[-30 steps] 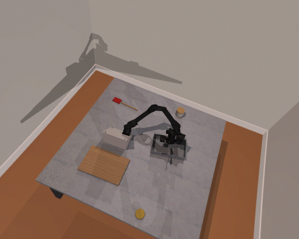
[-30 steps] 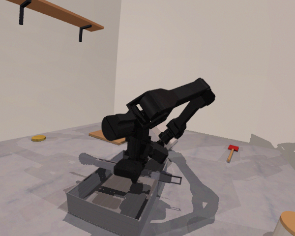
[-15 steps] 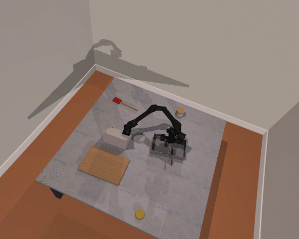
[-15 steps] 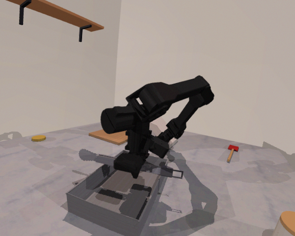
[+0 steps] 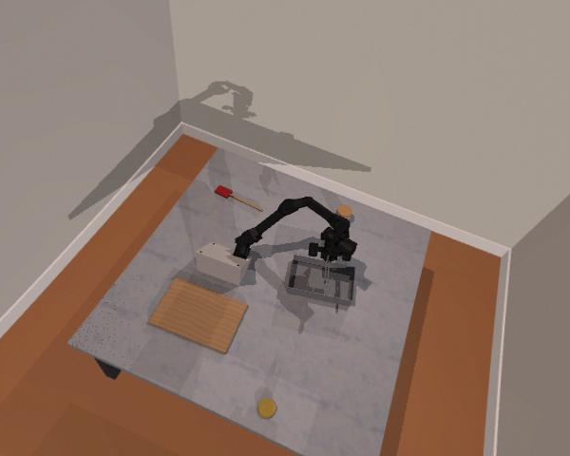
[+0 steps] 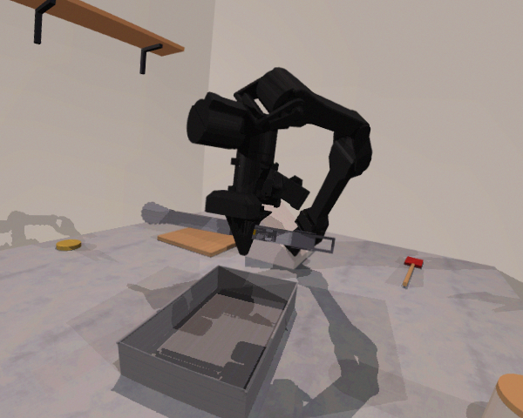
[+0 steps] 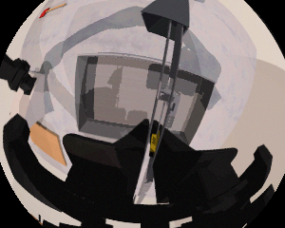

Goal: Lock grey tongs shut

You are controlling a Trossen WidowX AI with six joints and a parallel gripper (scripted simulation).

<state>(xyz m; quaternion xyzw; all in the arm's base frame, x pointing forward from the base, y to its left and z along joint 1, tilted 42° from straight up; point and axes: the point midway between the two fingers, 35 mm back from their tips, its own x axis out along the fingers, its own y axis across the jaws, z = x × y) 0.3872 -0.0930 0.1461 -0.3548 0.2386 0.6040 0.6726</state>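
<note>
Right now my gripper tip is 49 cm past the wooden board, 34 cm to the left of it and 15 cm above it. Also, from my gripper tip: yellow disc (64 cm to the right, 15 cm below, 10 cm behind); then cork-lidded jar (41 cm to the left, 12 cm below, 4 cm ahead); then roasting tin (13 cm below, 2 cm to the right).
</note>
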